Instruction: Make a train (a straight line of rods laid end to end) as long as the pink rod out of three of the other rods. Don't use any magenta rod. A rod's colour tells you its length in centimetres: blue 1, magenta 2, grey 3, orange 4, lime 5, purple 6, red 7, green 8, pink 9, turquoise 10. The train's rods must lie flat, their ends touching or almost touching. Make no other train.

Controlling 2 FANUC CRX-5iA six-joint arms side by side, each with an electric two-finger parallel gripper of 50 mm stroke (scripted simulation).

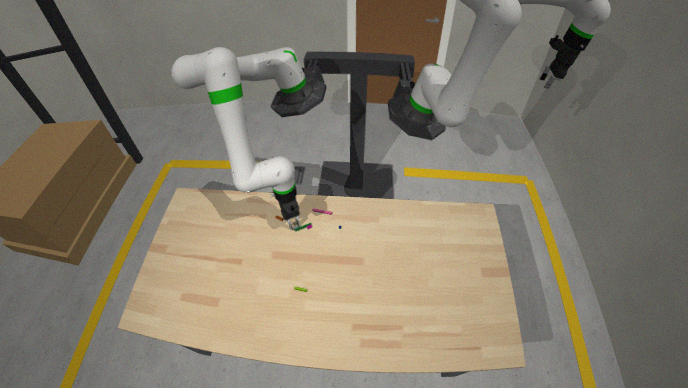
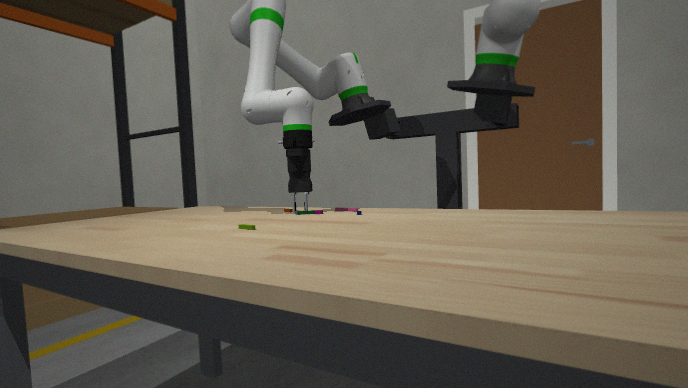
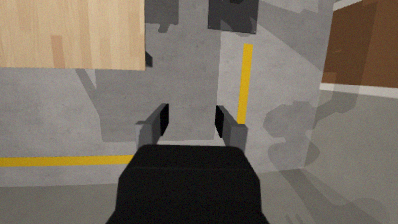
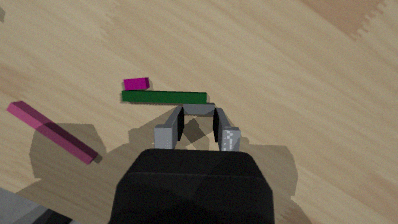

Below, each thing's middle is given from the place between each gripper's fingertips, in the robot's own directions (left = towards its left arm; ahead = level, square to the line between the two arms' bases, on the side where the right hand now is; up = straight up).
The green rod (image 4: 127, 95) is 40 mm to the left of my right hand, 20 mm below it and 10 mm behind it. The rest, counted from my right hand: pink rod (image 4: 23, 111): 110 mm behind, 100 mm to the left, 20 mm below.
I see my left gripper 860 mm to the left of the pink rod, 650 mm above it and 430 mm short of it. From my left hand the other things lie so: green rod 920 mm to the right, 650 mm below, 540 mm ahead.
